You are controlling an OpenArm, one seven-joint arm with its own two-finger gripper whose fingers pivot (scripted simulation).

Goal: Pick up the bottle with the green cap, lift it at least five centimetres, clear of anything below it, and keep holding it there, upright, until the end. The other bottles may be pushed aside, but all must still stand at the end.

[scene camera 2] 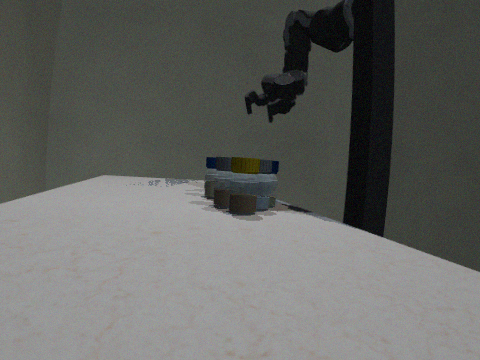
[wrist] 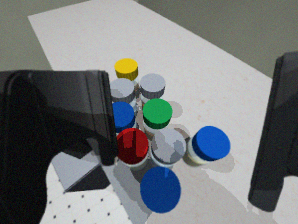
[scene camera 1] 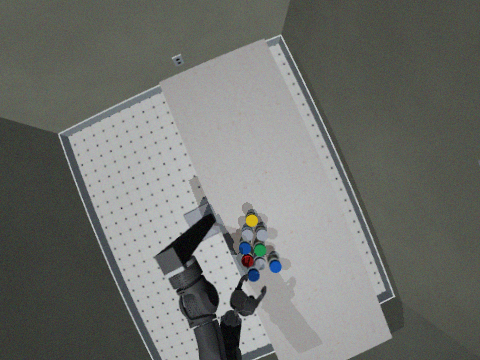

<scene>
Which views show my gripper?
Scene camera 2, the wrist view and scene camera 1: all of them.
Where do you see a dark upright column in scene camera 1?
178,254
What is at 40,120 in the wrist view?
My gripper.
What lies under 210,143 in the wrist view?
A blue-capped bottle.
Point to a red-capped bottle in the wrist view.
132,143
</scene>
